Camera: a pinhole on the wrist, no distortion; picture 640 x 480 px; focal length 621.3 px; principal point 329.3 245.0 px. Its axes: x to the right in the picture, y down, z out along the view. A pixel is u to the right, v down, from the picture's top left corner.
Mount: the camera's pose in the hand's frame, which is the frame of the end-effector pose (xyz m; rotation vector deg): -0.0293 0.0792 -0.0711 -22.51 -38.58 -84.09
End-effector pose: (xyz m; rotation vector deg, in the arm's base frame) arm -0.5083 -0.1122 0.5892 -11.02 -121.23 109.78
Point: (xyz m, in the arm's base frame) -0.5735 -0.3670 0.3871
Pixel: 603.5 356.0
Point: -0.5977 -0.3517 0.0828
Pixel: 235.3 338.4
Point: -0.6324 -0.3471 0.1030
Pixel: 249.9 383.1
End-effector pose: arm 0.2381 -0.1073 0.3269 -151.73 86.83 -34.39
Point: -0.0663 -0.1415 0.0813
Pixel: 221.1 54.1
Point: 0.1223 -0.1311 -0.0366
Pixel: 589.9 164.4
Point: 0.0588 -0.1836 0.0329
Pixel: 427.7 212.8
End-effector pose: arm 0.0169 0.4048 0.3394 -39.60 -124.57 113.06
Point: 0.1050 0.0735 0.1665
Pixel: 602.8 104.4
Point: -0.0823 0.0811 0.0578
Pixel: 560.5 426.8
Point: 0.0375 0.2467 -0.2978
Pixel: 66.9 439.2
